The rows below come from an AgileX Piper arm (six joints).
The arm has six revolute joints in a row. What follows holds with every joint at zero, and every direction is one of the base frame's. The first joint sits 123 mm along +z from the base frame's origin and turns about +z. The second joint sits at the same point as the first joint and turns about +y. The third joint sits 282.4 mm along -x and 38.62 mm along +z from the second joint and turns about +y. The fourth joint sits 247.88 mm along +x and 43.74 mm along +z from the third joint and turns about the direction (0.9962, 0, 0.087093). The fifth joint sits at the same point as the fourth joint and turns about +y. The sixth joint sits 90.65 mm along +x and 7.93 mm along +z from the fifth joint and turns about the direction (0.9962, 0, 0.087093). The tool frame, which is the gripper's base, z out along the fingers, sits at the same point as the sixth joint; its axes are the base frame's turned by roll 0, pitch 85.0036 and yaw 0 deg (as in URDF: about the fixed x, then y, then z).
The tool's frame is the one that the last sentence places.
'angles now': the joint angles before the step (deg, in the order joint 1, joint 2, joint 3, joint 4, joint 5, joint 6). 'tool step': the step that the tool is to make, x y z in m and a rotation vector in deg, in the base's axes. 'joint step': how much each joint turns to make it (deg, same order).
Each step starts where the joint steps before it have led.
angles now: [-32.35 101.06 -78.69 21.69 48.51 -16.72]
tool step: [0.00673 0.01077 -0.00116 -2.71 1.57 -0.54]
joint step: [2.95 0.00 0.00 -5.60 -1.42 5.43]
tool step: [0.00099 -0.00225 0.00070 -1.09 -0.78 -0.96]
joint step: [0.00 0.00 0.00 -0.94 -1.46 0.99]
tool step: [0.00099 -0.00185 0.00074 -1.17 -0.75 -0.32]
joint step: [0.00 0.00 0.00 -0.70 -1.31 0.24]
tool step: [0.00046 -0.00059 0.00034 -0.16 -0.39 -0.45]
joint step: [0.00 0.00 0.00 -0.12 -0.51 0.42]
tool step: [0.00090 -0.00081 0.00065 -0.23 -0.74 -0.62]
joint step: [0.00 0.00 0.00 -0.02 -0.87 0.49]
